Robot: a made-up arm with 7 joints.
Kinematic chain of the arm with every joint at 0, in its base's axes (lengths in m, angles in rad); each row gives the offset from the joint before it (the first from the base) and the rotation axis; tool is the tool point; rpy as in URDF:
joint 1: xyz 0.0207 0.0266 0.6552 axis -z
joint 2: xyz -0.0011 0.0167 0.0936 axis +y
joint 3: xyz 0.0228 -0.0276 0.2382 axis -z
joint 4: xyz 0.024 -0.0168 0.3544 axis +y
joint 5: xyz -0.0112 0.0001 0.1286 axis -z
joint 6: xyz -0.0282 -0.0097 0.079 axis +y
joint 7: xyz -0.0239 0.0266 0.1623 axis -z
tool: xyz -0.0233 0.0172 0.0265 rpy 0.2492 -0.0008 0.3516
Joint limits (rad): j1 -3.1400..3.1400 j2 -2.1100..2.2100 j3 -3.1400..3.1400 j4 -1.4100..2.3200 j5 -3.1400..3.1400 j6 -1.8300..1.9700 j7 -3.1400..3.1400
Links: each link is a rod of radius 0.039 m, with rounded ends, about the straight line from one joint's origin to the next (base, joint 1, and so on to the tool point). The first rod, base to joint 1, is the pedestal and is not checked.
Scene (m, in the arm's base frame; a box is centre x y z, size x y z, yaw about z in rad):
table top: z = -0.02
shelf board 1: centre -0.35 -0.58 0.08 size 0.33 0.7 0.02 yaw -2
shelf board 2: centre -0.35 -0.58 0.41 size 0.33 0.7 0.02 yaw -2
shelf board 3: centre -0.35 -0.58 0.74 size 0.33 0.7 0.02 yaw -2
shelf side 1: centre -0.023 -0.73 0.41 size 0.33 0.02 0.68 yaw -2
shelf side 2: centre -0.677 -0.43 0.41 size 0.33 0.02 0.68 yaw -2
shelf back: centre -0.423 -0.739 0.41 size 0.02 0.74 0.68 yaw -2
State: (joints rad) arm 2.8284 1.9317 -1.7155 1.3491 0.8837 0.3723 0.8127
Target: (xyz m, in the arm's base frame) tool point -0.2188 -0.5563 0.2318
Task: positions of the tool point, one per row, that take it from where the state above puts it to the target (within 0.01 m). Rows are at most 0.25 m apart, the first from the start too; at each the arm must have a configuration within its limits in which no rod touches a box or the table.
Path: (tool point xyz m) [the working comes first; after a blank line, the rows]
Joints at the target: 2.6015 2.2100 -1.3612 1.1558 0.9253 0.4153 0.8120
Straight joint move there: touches shelf board 2.

1: -0.3832 -0.4300 0.5601
2: -0.3262 -0.2886 0.5559
3: -0.2461 -0.3556 0.3953
4: -0.1275 -0.3567 0.2318
5: -0.1683 -0.4643 0.2260
6: -0.2188 -0.5563 0.2318

